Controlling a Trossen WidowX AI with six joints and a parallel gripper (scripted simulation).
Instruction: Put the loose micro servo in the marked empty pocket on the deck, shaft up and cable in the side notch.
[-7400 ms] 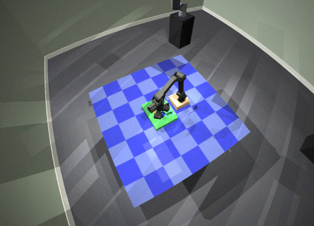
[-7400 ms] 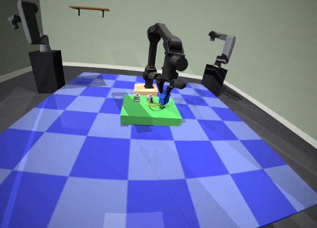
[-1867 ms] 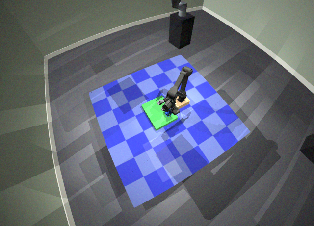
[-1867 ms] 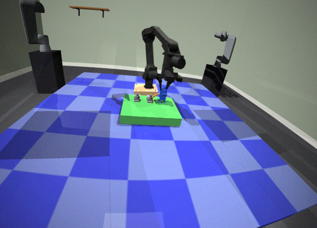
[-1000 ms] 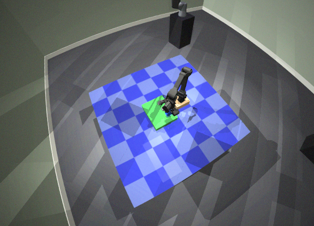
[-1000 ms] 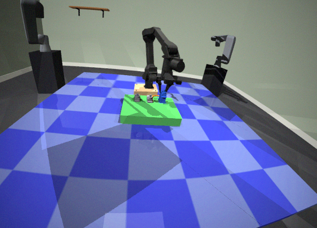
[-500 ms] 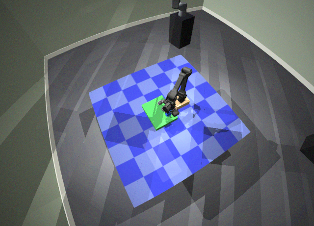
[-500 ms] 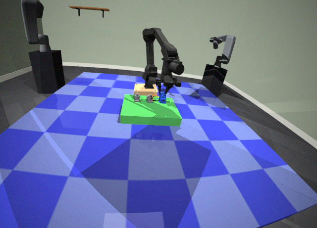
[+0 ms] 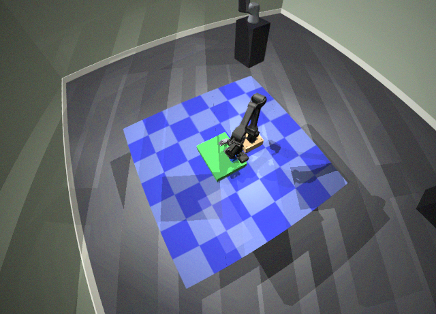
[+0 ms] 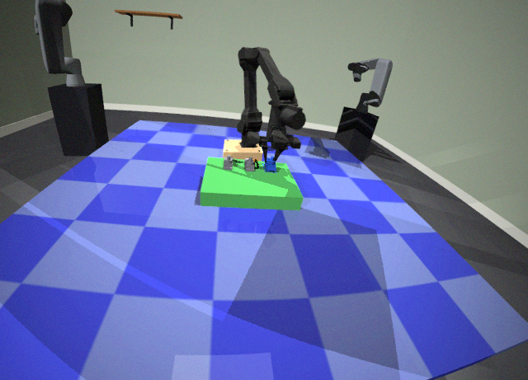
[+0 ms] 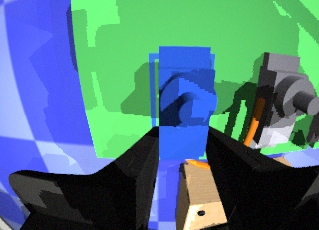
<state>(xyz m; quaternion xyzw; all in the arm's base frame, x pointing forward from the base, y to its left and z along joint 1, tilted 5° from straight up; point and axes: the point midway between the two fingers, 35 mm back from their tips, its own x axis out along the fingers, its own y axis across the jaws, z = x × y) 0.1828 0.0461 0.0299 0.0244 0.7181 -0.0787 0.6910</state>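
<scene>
My gripper tip is 11 cm short of the green deck, 9 cm to the left of it and 4 cm above it.
</scene>
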